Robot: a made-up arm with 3 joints. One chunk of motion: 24 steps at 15 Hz.
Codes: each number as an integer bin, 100 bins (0 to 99) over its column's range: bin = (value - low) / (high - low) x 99, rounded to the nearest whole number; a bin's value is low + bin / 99 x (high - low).
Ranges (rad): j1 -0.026..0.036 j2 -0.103..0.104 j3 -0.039..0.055
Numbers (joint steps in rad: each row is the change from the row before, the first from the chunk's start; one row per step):
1: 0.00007 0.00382 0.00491
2: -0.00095 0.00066 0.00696
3: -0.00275 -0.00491 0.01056
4: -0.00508 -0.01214 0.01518
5: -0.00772 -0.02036 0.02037
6: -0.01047 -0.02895 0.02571
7: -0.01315 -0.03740 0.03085
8: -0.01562 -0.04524 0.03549
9: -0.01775 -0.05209 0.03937
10: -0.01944 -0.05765 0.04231
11: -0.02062 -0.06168 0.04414
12: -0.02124 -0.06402 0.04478
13: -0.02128 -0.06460 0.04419
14: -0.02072 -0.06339 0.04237
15: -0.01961 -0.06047 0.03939
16: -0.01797 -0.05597 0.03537
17: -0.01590 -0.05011 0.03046
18: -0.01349 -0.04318 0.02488
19: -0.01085 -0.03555 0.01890
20: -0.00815 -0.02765 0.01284
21: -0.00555 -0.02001 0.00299
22: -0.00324 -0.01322 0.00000
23: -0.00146 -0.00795 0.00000
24: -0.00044 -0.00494 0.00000
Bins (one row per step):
1: 42 51 46
2: 40 50 48
3: 37 47 52
4: 33 43 57
5: 29 40 63
6: 25 35 68
7: 21 31 74
8: 17 28 78
9: 13 24 83
10: 10 22 86
11: 9 20 88
12: 8 19 88
13: 8 18 88
14: 8 19 86
15: 10 20 83
16: 13 22 78
17: 16 25 73
18: 20 29 67
19: 24 32 61
20: 29 36 55
21: 33 40 44
22: 36 43 41
23: 39 45 41
24: 41 47 41

